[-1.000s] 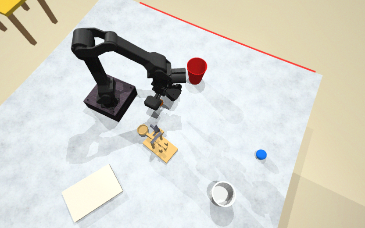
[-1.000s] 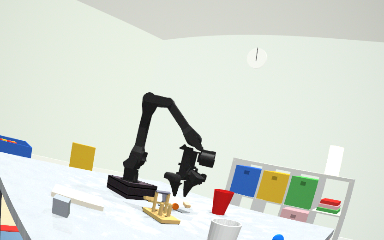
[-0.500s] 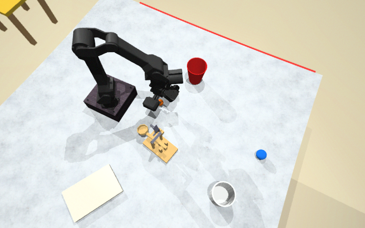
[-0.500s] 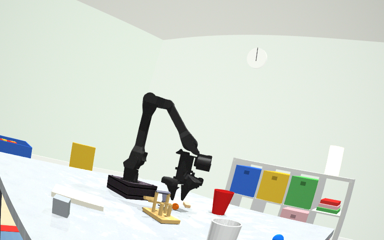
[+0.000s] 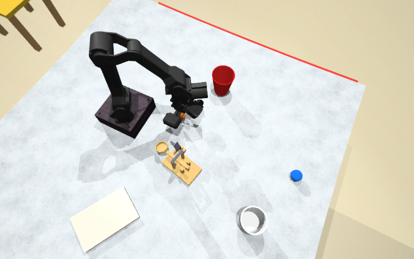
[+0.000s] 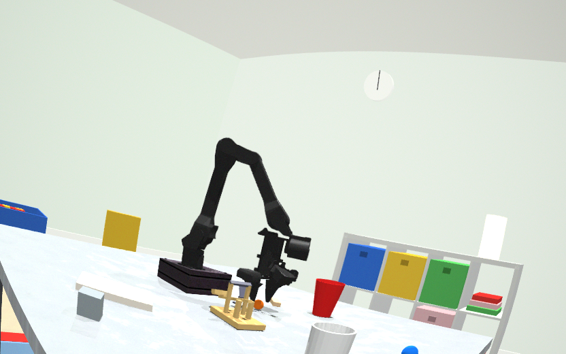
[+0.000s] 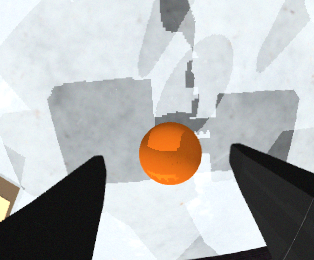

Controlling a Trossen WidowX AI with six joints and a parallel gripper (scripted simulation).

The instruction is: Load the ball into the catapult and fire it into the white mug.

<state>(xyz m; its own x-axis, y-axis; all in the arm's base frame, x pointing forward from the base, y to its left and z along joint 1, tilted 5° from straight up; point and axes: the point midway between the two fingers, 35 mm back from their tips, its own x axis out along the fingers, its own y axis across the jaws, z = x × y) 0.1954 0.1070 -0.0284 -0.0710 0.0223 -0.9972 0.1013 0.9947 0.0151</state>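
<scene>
Now: gripper tip 1 cm above the orange ball. From my gripper tip the other things lie so: red cup (11 cm ahead, 19 cm to the left, 1 cm above); small wooden block (4 cm behind, 14 cm to the left, 2 cm below); tan wooden catapult (5 cm ahead, 17 cm to the right, 3 cm above).
</scene>
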